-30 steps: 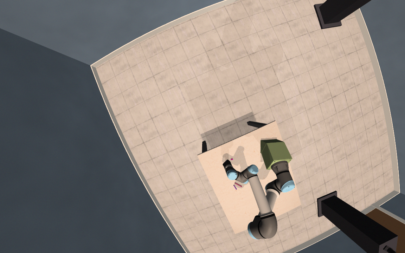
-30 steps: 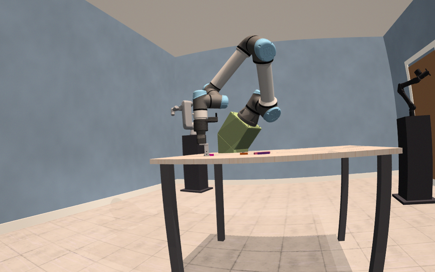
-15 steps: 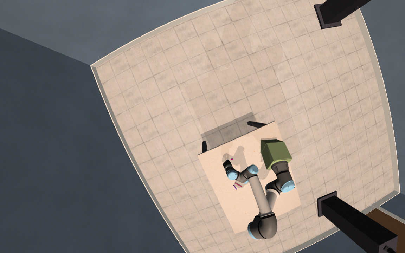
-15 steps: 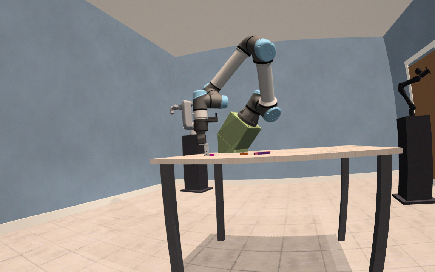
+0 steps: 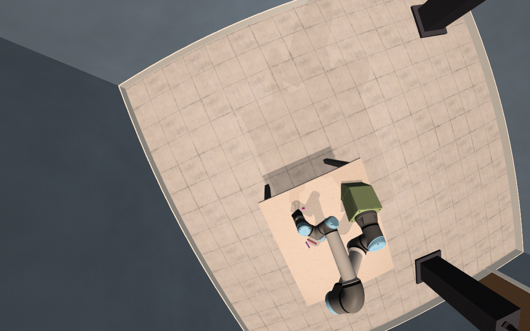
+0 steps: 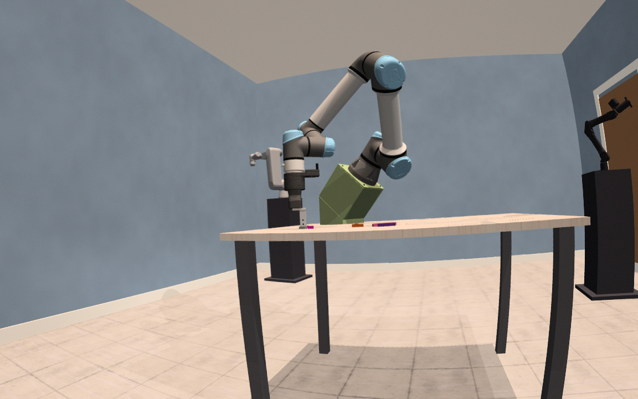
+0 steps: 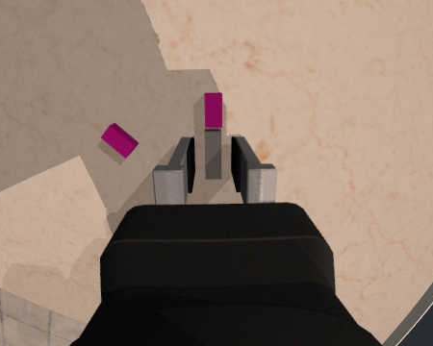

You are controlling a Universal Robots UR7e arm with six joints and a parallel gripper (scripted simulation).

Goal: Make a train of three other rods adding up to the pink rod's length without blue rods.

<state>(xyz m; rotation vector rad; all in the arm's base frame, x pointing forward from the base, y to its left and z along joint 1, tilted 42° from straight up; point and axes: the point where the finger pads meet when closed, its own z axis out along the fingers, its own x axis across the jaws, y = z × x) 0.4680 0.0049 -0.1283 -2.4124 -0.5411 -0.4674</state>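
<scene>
My gripper is now 2 cm above the grey rod. Round my hand: orange rod (5 cm behind, 19 cm to the left, 2 cm below); small blue rod (11 cm behind, 16 cm to the left, 2 cm below); pink rod (6 cm behind, 28 cm to the left, 2 cm below).
</scene>
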